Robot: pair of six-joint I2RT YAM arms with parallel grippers.
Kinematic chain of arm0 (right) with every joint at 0, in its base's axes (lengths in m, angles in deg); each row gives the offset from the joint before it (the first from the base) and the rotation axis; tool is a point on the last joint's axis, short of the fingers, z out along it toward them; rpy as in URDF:
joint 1: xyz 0 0 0.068 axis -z
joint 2: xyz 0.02 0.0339 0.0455 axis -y
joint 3: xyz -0.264 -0.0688 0 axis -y
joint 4: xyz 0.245 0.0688 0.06 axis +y
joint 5: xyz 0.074 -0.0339 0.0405 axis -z
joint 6: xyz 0.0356 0 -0.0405 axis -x
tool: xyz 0 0 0 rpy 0 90 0
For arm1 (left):
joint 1: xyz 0 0 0.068 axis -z
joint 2: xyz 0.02 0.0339 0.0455 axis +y
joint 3: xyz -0.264 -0.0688 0 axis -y
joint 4: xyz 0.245 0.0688 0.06 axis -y
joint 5: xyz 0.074 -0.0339 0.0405 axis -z
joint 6: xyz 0.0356 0 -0.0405 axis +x
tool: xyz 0 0 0 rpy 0 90 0
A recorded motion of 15 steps. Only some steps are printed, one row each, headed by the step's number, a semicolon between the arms.
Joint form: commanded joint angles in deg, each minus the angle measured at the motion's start. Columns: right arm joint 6, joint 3, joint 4, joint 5, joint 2, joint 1; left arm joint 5, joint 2, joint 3, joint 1, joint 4, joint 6.
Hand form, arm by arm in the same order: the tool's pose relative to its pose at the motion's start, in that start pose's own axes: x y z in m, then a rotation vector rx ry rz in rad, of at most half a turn. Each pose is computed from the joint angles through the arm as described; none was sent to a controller.
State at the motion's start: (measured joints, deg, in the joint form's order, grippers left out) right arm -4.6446 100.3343 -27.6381 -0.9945 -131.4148 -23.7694; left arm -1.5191 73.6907 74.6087 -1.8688 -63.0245 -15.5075
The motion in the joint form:
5: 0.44 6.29 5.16 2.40 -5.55 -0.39; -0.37 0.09 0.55 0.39 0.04 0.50
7: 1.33 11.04 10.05 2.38 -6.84 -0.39; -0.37 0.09 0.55 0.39 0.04 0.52
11: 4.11 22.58 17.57 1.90 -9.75 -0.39; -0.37 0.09 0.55 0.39 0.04 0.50
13: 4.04 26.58 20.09 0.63 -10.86 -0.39; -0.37 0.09 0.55 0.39 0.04 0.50
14: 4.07 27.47 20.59 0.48 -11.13 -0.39; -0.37 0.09 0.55 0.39 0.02 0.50
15: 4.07 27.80 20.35 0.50 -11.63 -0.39; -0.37 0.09 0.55 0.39 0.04 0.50
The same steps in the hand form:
5: 0.0221 0.0002 0.0198 0.0409 0.0742 -0.0086; -0.0014 -0.0018 -0.0019 -0.0008 -0.0094 0.0145
7: 0.0140 0.0008 0.0269 0.0417 0.0994 -0.0243; -0.0014 -0.0018 -0.0019 -0.0008 -0.0094 0.0148
11: -0.0161 0.0034 0.0399 0.0301 0.0815 -0.0723; -0.0014 -0.0018 -0.0019 -0.0008 -0.0094 0.0145
13: -0.0256 0.0050 0.0433 0.0077 0.0760 -0.0702; -0.0014 -0.0018 -0.0019 -0.0008 -0.0094 0.0145
14: -0.0276 0.0052 0.0440 0.0050 0.0740 -0.0707; -0.0014 -0.0018 -0.0019 -0.0009 -0.0091 0.0145
15: -0.0253 0.0050 0.0455 0.0053 0.0728 -0.0707; -0.0014 -0.0018 -0.0019 -0.0008 -0.0094 0.0145

